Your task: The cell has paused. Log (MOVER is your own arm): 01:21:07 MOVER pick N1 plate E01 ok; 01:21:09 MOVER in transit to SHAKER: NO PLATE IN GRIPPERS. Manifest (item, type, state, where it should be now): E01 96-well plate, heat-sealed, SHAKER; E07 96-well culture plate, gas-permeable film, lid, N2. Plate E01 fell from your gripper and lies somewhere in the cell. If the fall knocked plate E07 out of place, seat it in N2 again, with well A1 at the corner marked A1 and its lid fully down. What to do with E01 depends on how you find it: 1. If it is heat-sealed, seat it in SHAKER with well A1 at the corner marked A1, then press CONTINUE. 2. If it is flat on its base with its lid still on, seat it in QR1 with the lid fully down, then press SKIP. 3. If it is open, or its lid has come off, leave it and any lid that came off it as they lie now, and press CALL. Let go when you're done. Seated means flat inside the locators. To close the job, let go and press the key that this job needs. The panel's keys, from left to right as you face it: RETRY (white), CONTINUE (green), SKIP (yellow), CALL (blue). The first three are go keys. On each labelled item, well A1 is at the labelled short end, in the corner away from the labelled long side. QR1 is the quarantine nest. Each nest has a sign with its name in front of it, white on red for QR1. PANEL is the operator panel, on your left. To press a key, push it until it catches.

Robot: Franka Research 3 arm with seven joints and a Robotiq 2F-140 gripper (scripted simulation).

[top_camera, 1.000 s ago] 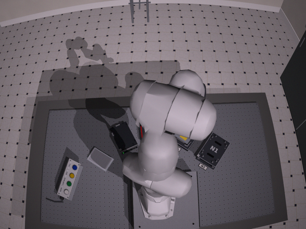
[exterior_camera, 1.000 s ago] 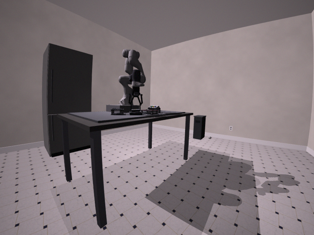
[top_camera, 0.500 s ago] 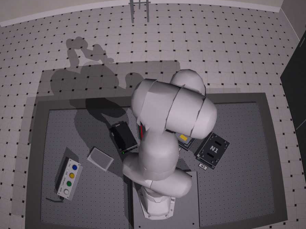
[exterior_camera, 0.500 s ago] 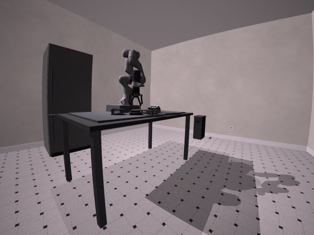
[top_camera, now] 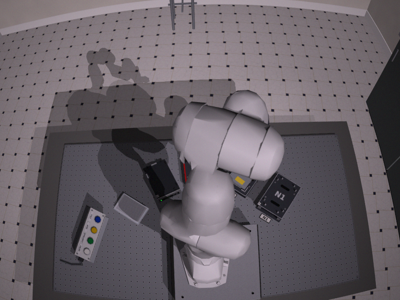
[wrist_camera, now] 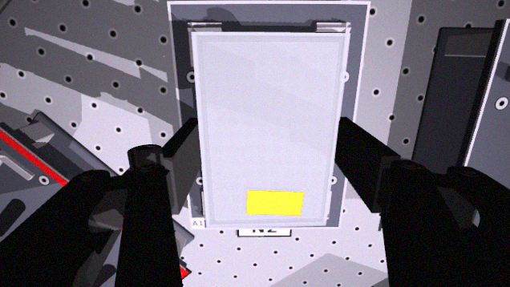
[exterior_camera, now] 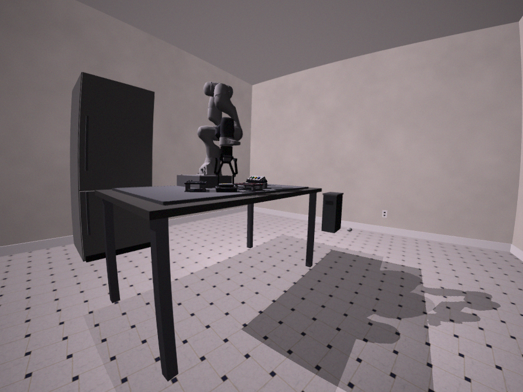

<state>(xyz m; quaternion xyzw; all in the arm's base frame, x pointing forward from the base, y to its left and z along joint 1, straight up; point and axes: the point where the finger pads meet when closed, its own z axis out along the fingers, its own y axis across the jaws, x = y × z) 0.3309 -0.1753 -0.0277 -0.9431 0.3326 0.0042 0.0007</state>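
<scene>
The lidded culture plate is 20 mm below my hand. The rest, counted from my hand: grey N2 nest: 50 mm below; then A1 corner mark: 90 mm to the left, 40 mm below, 20 mm behind; then plate E01: 470 mm to the left, 130 mm behind, 50 mm below.
</scene>
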